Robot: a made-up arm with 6 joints.
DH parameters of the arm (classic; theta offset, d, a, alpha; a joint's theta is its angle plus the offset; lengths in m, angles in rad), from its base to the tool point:
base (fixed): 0 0.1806 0 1.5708
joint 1: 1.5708 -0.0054 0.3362 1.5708
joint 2: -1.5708 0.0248 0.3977 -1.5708
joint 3: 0 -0.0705 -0.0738 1.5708
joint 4: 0.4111 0 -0.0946 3.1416
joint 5: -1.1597 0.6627 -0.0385 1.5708
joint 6: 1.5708 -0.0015 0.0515 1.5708
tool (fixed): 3.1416 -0.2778 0 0
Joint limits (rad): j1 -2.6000..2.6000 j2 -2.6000..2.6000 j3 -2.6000..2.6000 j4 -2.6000..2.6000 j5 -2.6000..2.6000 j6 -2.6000..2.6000
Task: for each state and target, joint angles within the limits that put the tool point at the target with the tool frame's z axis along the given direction. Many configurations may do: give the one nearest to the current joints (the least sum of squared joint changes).
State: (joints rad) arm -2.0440 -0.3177 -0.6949 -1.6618 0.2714 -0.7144
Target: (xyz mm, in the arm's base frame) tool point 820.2 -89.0 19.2 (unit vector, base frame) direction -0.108 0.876 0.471
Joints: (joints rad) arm -2.6000 0.2915 0.1654 -1.9052 0.4294 0.0318
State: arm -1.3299 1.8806 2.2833 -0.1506 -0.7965 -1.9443
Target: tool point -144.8 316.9 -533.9 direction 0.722 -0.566 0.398
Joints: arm -2.1714 2.5412 2.0597 0.2746 -1.3379 -1.9099
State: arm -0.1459 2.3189 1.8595 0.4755 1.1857 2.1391
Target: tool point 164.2 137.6 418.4 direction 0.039 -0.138 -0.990
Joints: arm -0.6612 1.5226 1.4244 0.0729 1.7792 2.4186
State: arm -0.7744 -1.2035 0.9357 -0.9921 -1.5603 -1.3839
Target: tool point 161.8 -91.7 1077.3 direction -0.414 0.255 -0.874
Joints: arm -1.2532 -2.0335 0.2893 -1.5015 -1.0386 -0.9431
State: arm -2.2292 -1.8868 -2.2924 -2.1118 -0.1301 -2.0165
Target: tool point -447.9 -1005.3 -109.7 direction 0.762 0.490 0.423
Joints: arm -1.7362 -2.6000 -2.0505 -1.3179 -0.9565 -1.9334
